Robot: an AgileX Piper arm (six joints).
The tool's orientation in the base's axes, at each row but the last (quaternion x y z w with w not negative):
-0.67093 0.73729 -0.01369 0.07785
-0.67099 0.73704 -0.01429 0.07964
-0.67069 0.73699 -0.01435 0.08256
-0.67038 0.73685 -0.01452 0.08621
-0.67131 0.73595 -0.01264 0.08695
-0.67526 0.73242 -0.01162 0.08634
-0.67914 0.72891 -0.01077 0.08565
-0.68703 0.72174 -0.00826 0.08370
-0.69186 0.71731 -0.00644 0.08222
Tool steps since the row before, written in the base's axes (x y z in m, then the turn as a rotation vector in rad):
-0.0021 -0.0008 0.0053 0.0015 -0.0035 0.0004
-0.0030 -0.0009 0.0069 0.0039 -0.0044 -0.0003
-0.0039 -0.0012 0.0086 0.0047 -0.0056 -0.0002
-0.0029 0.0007 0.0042 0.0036 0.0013 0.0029
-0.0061 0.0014 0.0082 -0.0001 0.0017 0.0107
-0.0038 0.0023 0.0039 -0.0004 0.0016 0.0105
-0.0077 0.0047 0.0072 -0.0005 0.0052 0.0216
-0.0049 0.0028 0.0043 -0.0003 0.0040 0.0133
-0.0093 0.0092 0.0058 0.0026 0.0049 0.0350
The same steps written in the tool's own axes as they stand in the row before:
0.0005 0.0013 -0.0056 0.0033 -0.0019 -0.0005
0.0005 0.0020 -0.0073 0.0041 -0.0042 0.0005
0.0006 0.0026 -0.0091 0.0052 -0.0052 0.0004
-0.0009 0.0024 -0.0045 -0.0019 -0.0038 -0.0022
-0.0018 0.0050 -0.0088 -0.0029 -0.0012 -0.0104
-0.0024 0.0034 -0.0042 -0.0027 -0.0009 -0.0102
-0.0050 0.0070 -0.0077 -0.0075 -0.0020 -0.0208
-0.0030 0.0045 -0.0046 -0.0054 -0.0012 -0.0127
-0.0095 0.0089 -0.0059 -0.0088 -0.0067 -0.0337

